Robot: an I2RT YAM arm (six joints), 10 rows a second.
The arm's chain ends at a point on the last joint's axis. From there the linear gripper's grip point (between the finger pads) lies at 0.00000 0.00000 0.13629 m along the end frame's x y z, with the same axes.
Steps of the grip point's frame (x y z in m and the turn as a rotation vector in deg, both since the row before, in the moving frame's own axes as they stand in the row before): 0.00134, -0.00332, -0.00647, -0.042, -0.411, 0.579; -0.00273, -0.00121, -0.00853, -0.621, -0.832, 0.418; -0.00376, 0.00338, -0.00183, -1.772, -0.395, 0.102; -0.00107, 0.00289, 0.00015, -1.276, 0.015, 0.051; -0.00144, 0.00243, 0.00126, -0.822, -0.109, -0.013; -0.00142, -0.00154, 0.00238, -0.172, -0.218, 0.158; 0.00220, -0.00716, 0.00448, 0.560, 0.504, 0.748; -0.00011, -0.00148, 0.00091, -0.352, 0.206, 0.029; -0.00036, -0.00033, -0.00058, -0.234, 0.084, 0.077; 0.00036, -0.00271, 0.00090, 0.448, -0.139, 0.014; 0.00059, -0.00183, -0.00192, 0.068, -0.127, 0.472; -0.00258, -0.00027, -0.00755, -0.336, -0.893, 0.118
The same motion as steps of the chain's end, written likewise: 0.00232, -0.00341, -0.00647, -0.042, -0.411, 0.579; -0.00075, -0.00268, -0.00851, -0.621, -0.832, 0.418; -0.00282, -0.00083, -0.00176, -1.772, -0.395, 0.102; -0.00110, -0.00014, 0.00018, -1.276, 0.015, 0.051; -0.00118, 0.00047, 0.00127, -0.822, -0.109, -0.013; -0.00090, -0.00195, 0.00238, -0.172, -0.218, 0.158; 0.00099, -0.00584, 0.00449, 0.560, 0.504, 0.748; -0.00060, -0.00232, 0.00091, -0.352, 0.206, 0.029; -0.00056, -0.00089, -0.00058, -0.234, 0.084, 0.077; 0.00069, -0.00164, 0.00090, 0.448, -0.139, 0.014; 0.00089, -0.00167, -0.00192, 0.068, -0.127, 0.472; -0.00046, -0.00107, -0.00753, -0.336, -0.893, 0.118
